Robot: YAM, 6 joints.
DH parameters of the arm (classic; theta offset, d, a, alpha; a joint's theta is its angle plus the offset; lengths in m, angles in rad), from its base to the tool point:
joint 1: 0 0.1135 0.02 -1.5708
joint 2: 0 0 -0.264 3.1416
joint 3: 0.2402 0 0.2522 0
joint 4: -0.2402 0 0.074 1.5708
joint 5: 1.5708 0 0 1.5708
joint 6: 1.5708 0.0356 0 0
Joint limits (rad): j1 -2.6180..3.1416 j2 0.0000..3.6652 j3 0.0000..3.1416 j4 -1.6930..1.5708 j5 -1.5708..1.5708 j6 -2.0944..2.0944
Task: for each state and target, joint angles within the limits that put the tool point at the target. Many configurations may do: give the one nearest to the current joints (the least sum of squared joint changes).
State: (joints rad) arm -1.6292 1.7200 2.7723 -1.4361 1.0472 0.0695
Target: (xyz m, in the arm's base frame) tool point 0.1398 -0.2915 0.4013
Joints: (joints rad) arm -1.0355 1.8330 2.1202 -1.6930 0.9260 0.0695
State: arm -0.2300 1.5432 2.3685 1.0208 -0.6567 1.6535
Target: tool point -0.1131 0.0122 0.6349
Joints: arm 0.0948 1.0433 2.0268 1.5708 -0.6968 1.6535
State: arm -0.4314 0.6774 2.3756 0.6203 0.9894 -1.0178
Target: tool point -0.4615 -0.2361 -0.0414
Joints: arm 0.4243 0.0000 3.1416 1.2760 0.7851 -1.0178
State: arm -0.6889 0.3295 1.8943 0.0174 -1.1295 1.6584
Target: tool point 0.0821 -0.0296 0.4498
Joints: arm -0.7249 0.6075 1.0760 -0.2250 -1.1356 1.6584
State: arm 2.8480 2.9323 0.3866 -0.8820 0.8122 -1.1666
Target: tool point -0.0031 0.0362 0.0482
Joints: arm 2.6688 2.8332 0.2822 -1.0513 1.0464 -1.1666
